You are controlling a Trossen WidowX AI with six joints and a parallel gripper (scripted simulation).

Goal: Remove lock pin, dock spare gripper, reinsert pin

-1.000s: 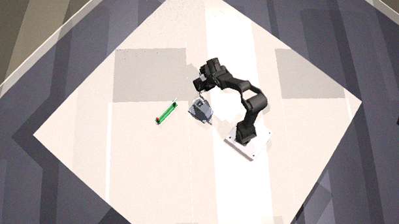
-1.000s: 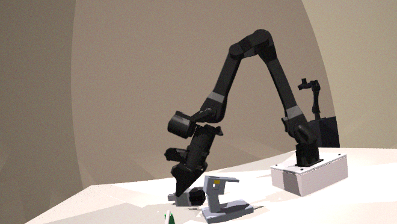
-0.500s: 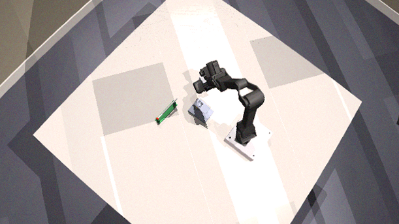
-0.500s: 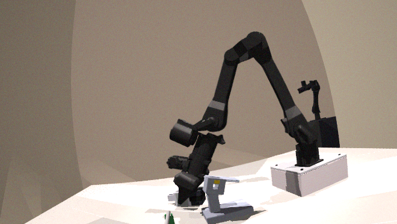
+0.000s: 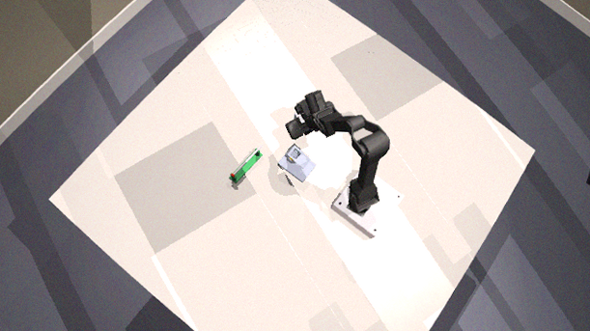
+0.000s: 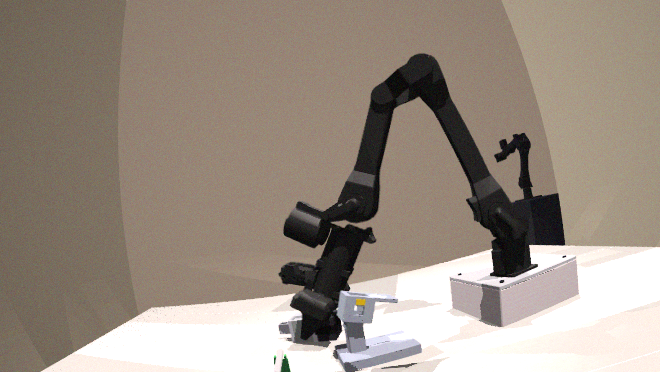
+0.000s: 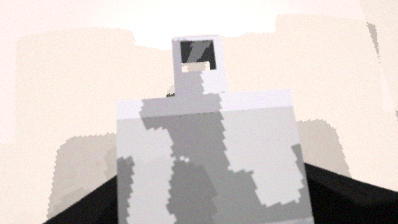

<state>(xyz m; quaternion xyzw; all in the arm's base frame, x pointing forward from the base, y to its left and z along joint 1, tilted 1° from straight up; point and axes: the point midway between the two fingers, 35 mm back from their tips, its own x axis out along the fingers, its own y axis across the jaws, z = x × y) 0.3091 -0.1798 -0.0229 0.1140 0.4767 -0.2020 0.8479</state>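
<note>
Now: the grey mount 16 cm to the left of my gripper tip, 6 cm behind it and 4 cm above it. The rest, counted from my gripper tip: green stand 26 cm to the left, 8 cm ahead, 2 cm above; spare gripper 2 cm above.
</note>
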